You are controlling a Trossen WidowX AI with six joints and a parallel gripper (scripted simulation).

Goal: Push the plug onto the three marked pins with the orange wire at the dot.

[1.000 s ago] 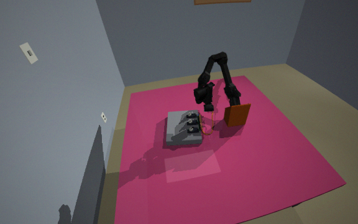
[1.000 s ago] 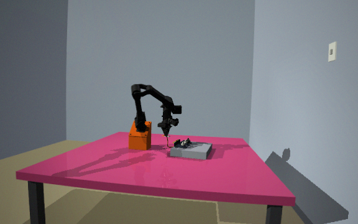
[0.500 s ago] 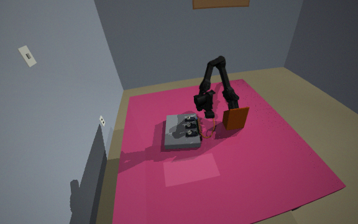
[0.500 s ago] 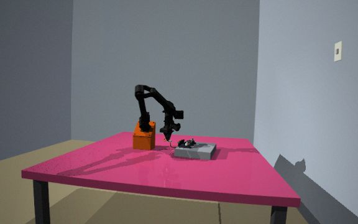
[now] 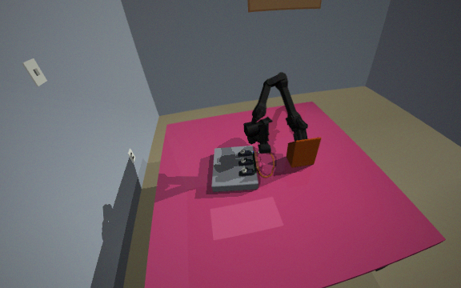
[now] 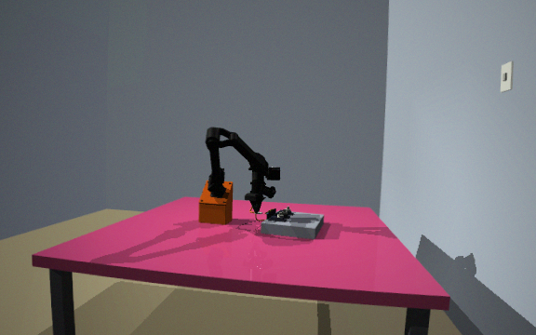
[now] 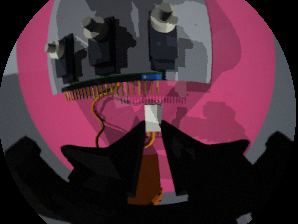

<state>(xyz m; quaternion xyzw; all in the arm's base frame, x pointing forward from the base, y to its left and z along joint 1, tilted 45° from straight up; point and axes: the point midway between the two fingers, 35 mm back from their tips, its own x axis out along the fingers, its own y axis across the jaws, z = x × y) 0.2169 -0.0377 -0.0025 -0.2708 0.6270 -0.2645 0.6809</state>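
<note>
The blue band is 50 mm ahead of my gripper tip. The rest, counted from my gripper tip: grey printed holder (210 mm ahead, 60 mm to the left, 50 mm below).
</note>
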